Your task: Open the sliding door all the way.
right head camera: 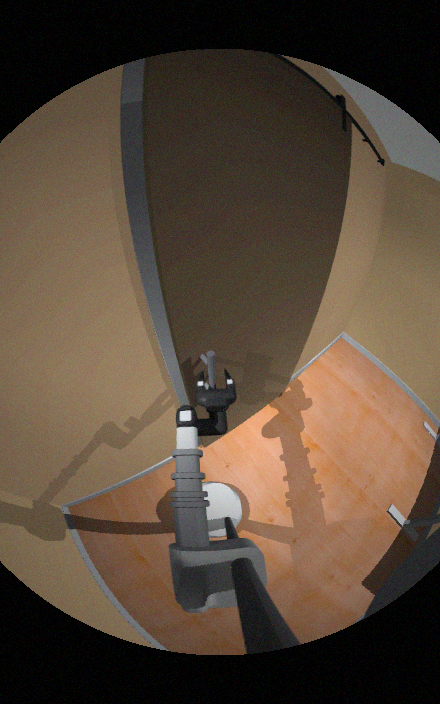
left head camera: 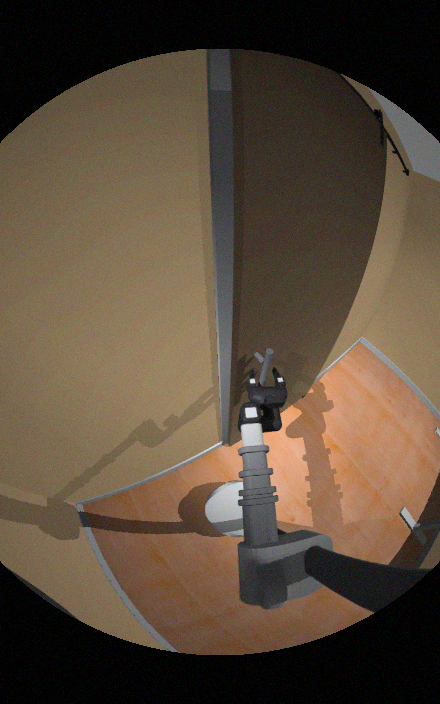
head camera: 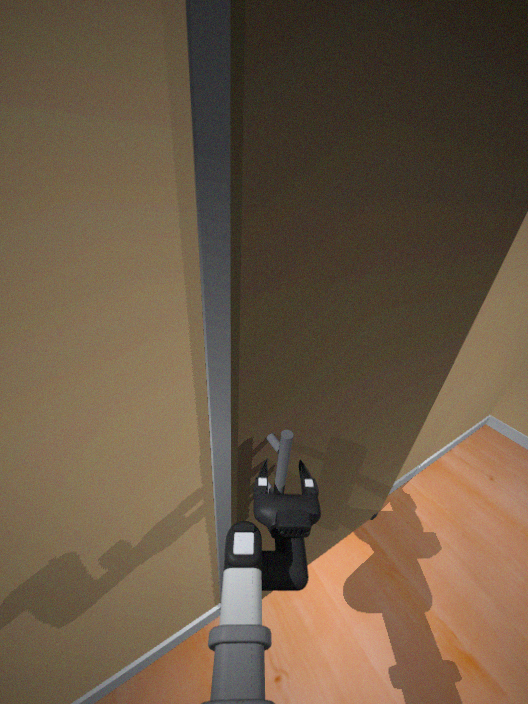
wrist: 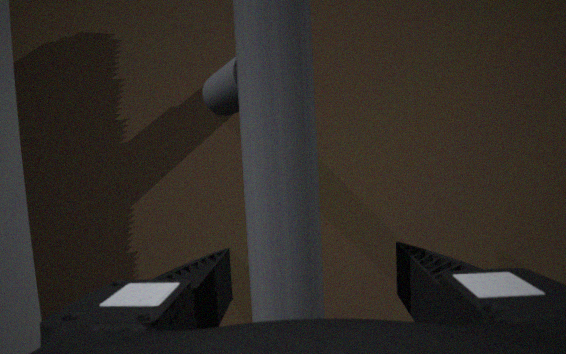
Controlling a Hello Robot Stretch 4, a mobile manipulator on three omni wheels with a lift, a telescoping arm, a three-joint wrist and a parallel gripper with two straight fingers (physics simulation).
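Pixels of known places: robot's base, link origin: [right head camera: 211, 508] [left head camera: 235, 507].
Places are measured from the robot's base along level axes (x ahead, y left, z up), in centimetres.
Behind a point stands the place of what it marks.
Note:
The sliding door [head camera: 363, 227] {y -19.1, x 62.2, z 147.6 cm} [left head camera: 306, 207] {y -16.6, x 60.8, z 151.5 cm} [right head camera: 243, 207] {y -18.8, x 62.1, z 149.7 cm} [wrist: 450, 125] {y -19.4, x 62.5, z 101.5 cm} is a dark brown, shaded panel to the right of a grey vertical edge strip [head camera: 215, 255] {y 5.7, x 53.3, z 143.3 cm} [left head camera: 223, 233] {y 5.7, x 53.3, z 143.6 cm} [right head camera: 139, 207] {y 5.3, x 53.5, z 152.0 cm} [wrist: 17, 200] {y 5.0, x 53.7, z 98.7 cm}. Its handle [head camera: 283, 449] {y -7.7, x 48.5, z 106.3 cm} [left head camera: 267, 360] {y -8.0, x 48.4, z 106.3 cm} [right head camera: 211, 363] {y -8.5, x 48.3, z 106.0 cm} [wrist: 280, 150] {y -8.4, x 48.3, z 100.4 cm} is an upright grey round bar on a short post. My gripper [head camera: 283, 465] {y -9.3, x 54.4, z 94.5 cm} [left head camera: 264, 370] {y -9.3, x 54.4, z 94.5 cm} [right head camera: 214, 372] {y -9.3, x 54.4, z 94.5 cm} [wrist: 312, 270] {y -9.3, x 54.4, z 94.5 cm} is open, with the bar between its spread fingers. In the wrist view the bar stands nearer the left finger, with gaps on both sides. The bar's lower end is hidden behind the gripper body.
A tan wall [head camera: 96, 284] {y 20.6, x 46.3, z 140.3 cm} [left head camera: 103, 259] {y 28.4, x 41.9, z 144.0 cm} lies left of the grey strip. A black rail [left head camera: 396, 145] [right head camera: 363, 132] {y -97.8, x 108.5, z 215.7 cm} runs at the upper right. White skirting [head camera: 443, 454] {y -139.0, x 135.1, z -0.6 cm} edges the wooden floor [head camera: 341, 636] {y -42.0, x 44.7, z -2.7 cm}. A white round object [left head camera: 223, 508] {y 8.3, x 0.8, z 18.7 cm} [right head camera: 223, 503] {y -8.8, x 3.7, z 18.7 cm} is below the arm.

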